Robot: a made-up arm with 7 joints.
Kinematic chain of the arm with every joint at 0, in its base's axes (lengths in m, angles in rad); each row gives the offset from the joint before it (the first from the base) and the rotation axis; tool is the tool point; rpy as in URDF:
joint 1: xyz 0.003 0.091 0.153 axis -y
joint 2: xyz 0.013 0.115 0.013 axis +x
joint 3: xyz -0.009 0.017 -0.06 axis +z
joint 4: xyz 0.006 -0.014 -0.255 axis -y
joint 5: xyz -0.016 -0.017 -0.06 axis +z
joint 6: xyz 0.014 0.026 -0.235 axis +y
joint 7: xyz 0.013 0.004 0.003 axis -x
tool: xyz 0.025 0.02 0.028 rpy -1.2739 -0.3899 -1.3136
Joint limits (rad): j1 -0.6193..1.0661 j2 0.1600..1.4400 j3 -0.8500..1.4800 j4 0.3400..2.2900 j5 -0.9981..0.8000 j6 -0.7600..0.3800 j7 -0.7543..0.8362
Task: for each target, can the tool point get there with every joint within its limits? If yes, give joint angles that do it. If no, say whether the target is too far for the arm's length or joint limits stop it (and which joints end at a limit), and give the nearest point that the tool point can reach.
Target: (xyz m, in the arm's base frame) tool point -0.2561 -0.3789 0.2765
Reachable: no: joint limits stop it (at a limit: joint 1, joint 2, joint 3, joint 4, joint 5, joint 6, joint 7) | nearest point -0.0044 0.0553 0.0145 | short by 0.566 m
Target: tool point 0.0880 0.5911 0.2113
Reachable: yes | joints 0.0593 0.8670 1.3013 1.5457 -0.3798 0.1916 -0.1911
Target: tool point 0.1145 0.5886 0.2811
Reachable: yes | joints -0.2576 1.1224 1.1913 1.5826 0.1522 0.0460 0.3942
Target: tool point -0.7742 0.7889 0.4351
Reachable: no: too far | nearest point -0.2571 0.6167 0.2749 | short by 0.568 m
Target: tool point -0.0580 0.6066 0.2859
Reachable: yes | joints 0.9128 1.1763 1.2777 1.4530 -0.2460 -0.6610 -0.0744
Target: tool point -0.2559 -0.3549 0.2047
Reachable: no: joint limits stop it (at a limit: joint 1, joint 2, joint 3, joint 5, joint 6, joint 7) | nearest point -0.0050 0.0478 -0.0005 | short by 0.517 m
